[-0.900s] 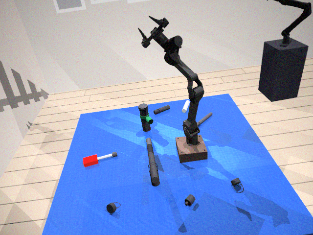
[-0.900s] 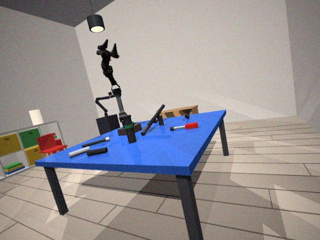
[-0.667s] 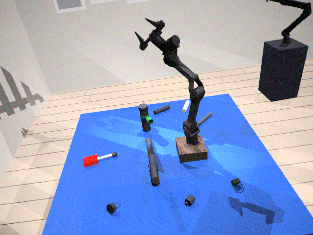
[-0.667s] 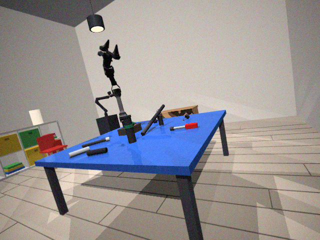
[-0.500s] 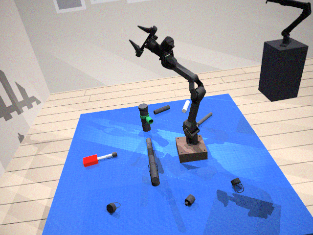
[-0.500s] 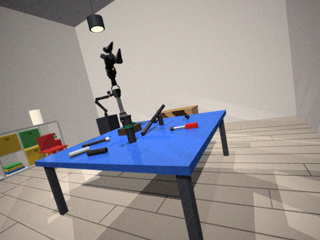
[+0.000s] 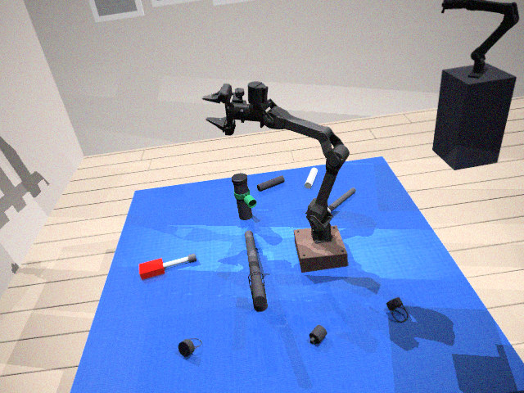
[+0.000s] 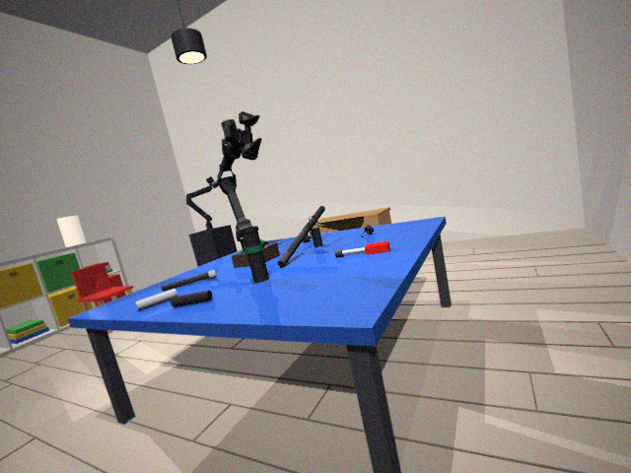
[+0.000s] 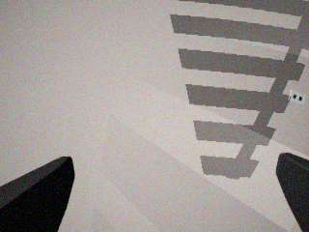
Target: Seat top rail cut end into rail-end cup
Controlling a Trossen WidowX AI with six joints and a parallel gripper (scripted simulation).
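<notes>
The green brace band is 100 mm behind my gripper tip, 70 mm to the right of it and 440 mm below it. Also, from my gripper tip: short line post: 80 mm behind, 430 mm to the left, 460 mm below; red-handled tool: 240 mm ahead, 140 mm to the left, 550 mm below.
</notes>
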